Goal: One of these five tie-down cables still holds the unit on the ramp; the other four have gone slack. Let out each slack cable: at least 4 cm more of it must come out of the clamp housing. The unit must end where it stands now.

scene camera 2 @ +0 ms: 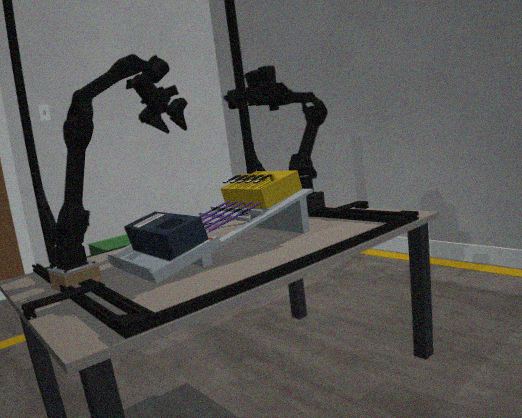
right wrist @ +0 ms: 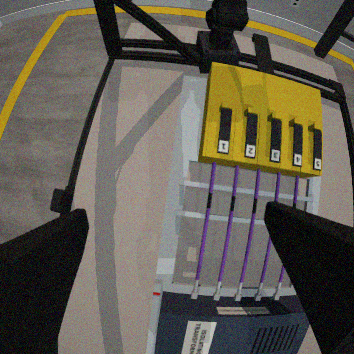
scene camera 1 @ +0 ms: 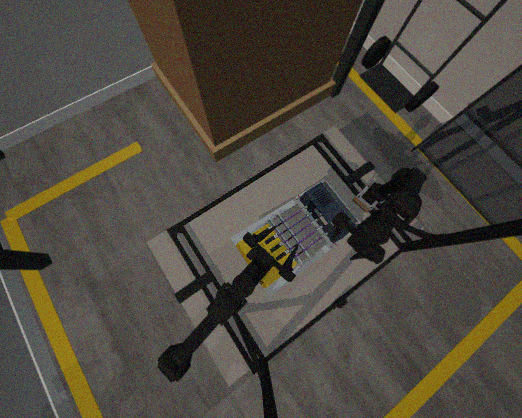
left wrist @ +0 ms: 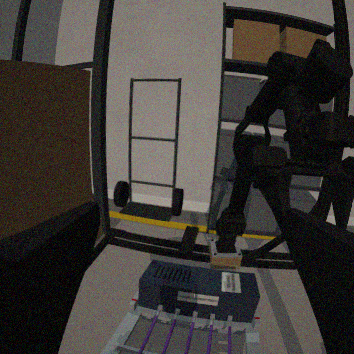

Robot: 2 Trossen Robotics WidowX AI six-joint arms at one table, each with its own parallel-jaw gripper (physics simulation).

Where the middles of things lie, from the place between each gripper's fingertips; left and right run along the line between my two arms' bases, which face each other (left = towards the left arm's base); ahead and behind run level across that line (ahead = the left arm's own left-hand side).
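Labels:
From my right hand, the grey ramp point(scene camera 2: 291, 214) is 10 mm to the right, 140 mm ahead and 300 mm below.
If you count from my left hand instead, the grey ramp is 15 cm to the right, 1 cm behind and 39 cm below. Going by its middle, the ramp is nearer to my right hand than to my left hand.

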